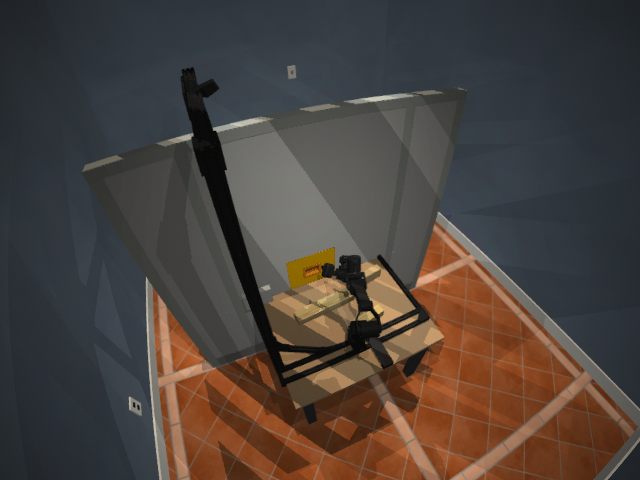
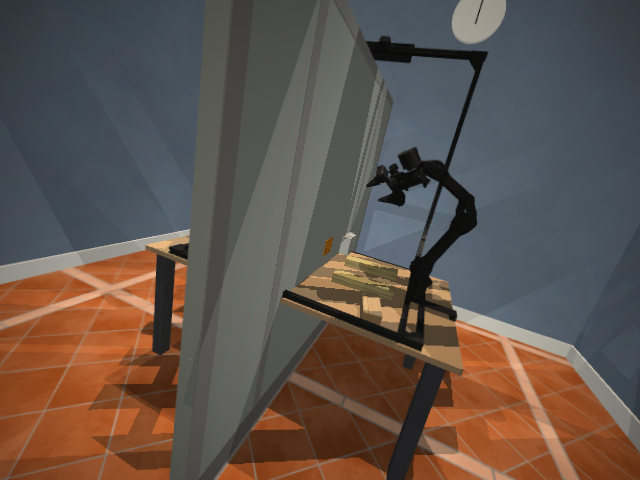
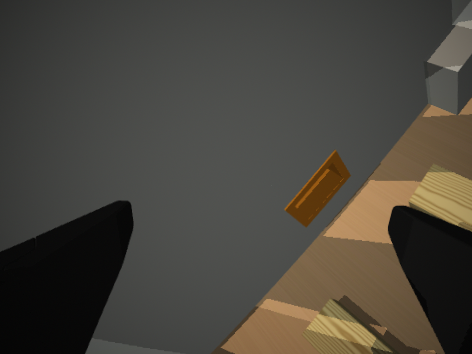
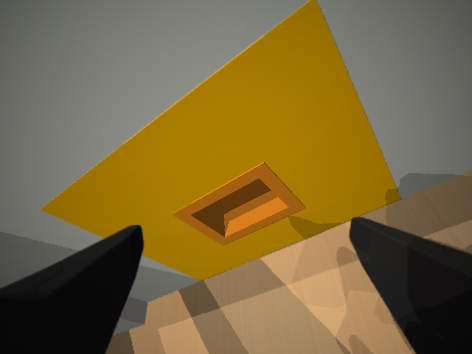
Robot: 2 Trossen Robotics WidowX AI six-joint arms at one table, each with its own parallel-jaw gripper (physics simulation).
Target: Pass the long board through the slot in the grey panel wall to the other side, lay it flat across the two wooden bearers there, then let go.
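Frame: origin at the left arm's base, x ahead, y left, z up, level; metres.
Where they show: left gripper, fingertip midpoint: [image 2: 372, 193] [image 3: 263, 216]; right gripper, fingertip midpoint: [image 4: 248, 231]; left arm's base, link origin: [image 2: 416, 294]; right arm's base, link origin: [image 1: 357, 343].
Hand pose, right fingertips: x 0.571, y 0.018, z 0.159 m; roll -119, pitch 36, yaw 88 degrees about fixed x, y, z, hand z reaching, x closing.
Each offset is from my right fingertips to the centre of the thing. "spot": to the spot under its first point.
A pale long board @(dx +0.090, dy -0.066, dz -0.158 m) [image 1: 316, 310] lies on the table behind the grey panel wall [image 1: 305, 191] [image 2: 336, 139], partly hidden by my right arm. The slot shows in a yellow plate [image 1: 299, 266] [image 4: 250, 115] with an orange frame @(dx -0.114, dy -0.012, dz -0.086 m) [image 4: 296, 204]. On the other side, its orange frame @(spot: dx -0.130, dy -0.093, dz -0.098 m) [image 2: 328, 246] [image 3: 301, 216] shows low in the wall. Two long wooden bearers @(dx -0.357, dy +0.066, dz -0.159 m) [image 2: 361, 283] @(dx -0.346, dy -0.166, dz -0.159 m) [image 2: 374, 267] lie parallel on that table. My left gripper [image 2: 373, 192] [image 3: 263, 216] is open and empty, high above them near the wall. My right gripper [image 4: 248, 231] is open and empty, facing the slot.
Two more wooden pieces @(dx +0.025, dy +0.220, dz -0.146 m) [image 1: 373, 273] @(spot: dx +0.254, dy +0.157, dz -0.134 m) [image 1: 381, 311] lie around my right arm. A short wooden block @(dx -0.426, dy +0.245, dz -0.159 m) [image 2: 371, 304] lies beside the bearers. Black rails [image 1: 400, 281] [image 2: 341, 316] edge the tables. A tall black post [image 1: 230, 219] stands by the right arm's table, and another [image 2: 460, 129] behind my left arm.
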